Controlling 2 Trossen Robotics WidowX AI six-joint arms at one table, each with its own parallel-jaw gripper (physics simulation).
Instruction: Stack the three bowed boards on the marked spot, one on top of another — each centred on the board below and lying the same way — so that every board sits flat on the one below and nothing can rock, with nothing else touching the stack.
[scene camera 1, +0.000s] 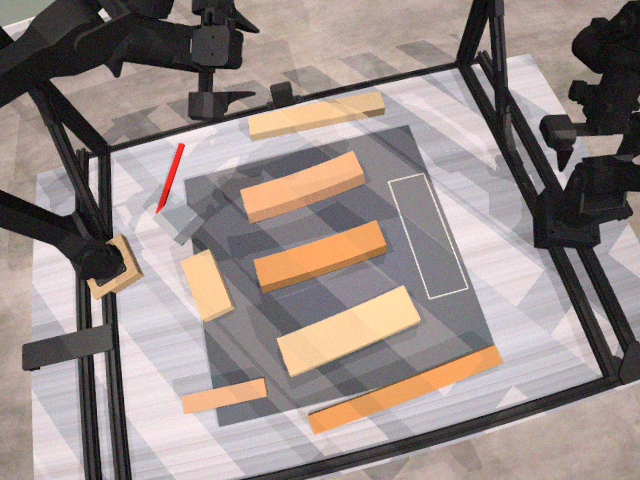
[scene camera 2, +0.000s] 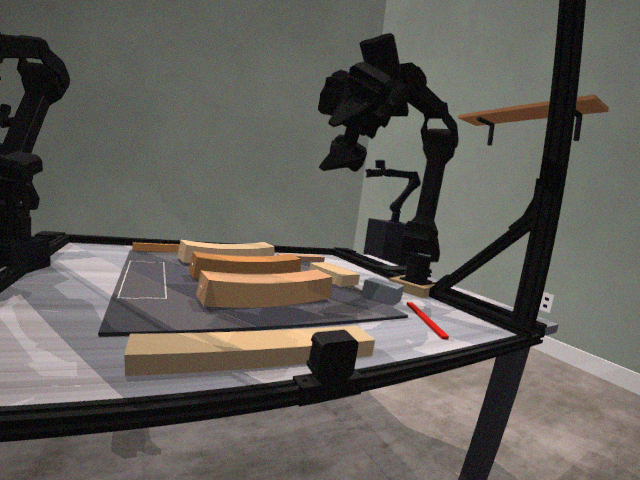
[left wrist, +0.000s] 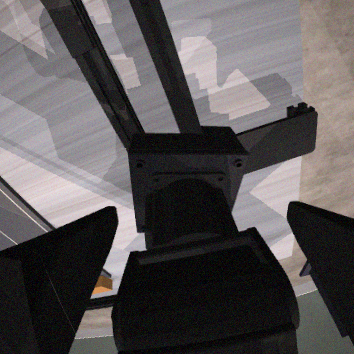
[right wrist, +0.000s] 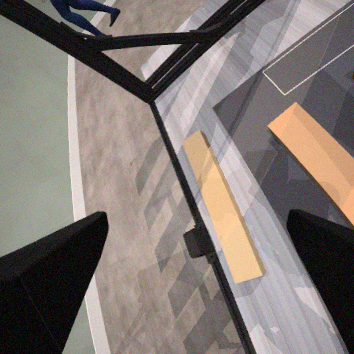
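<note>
Three bowed boards lie apart, roughly parallel, on the dark mat: a peach one, an orange one and a pale yellow one. In scene camera 2 their tops dip in the middle. The marked white outline is bare, near the mat's right side in scene camera 1. My right gripper is open and empty, high above the table's edge. My left gripper is open and empty beside its own arm's base, away from the boards.
Around the bowed boards lie a long pale board, a short pale block, a grey block, a red stick, a small peach strip and a long orange strip. Black frame rails edge the table.
</note>
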